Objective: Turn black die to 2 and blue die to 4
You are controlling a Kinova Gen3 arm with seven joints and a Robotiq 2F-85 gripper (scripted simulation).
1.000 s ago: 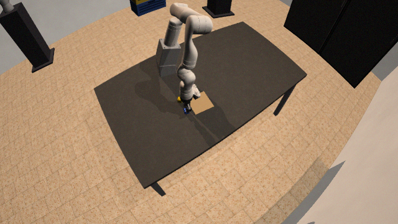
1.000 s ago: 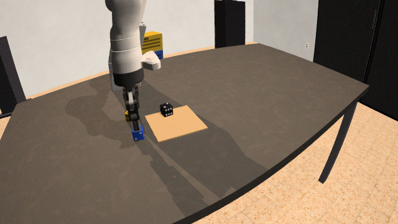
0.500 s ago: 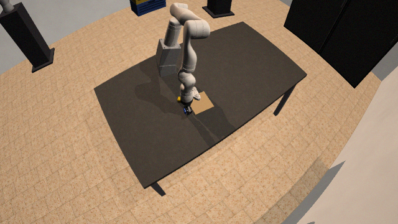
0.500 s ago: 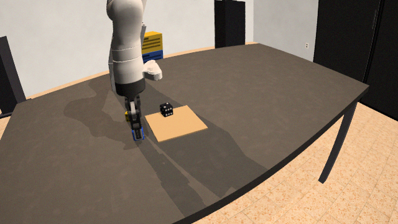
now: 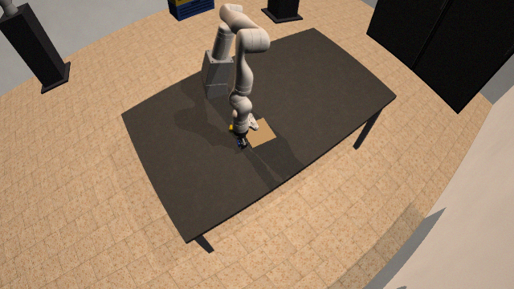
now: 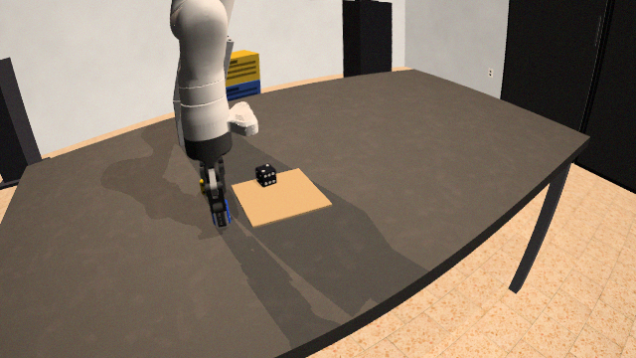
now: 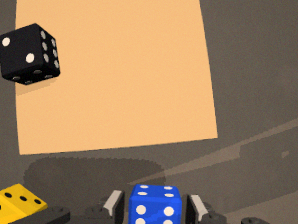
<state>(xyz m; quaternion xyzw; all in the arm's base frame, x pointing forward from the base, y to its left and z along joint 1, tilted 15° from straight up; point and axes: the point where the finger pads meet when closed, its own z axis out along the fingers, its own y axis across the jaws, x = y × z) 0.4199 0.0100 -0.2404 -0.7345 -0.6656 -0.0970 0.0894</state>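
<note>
Right now the blue die is right at my hand. Also, from my hand: yellow die (10 cm behind); then tan mat (11 cm to the left, 3 cm behind, 2 cm below); then black die (10 cm to the left, 8 cm behind).
</note>
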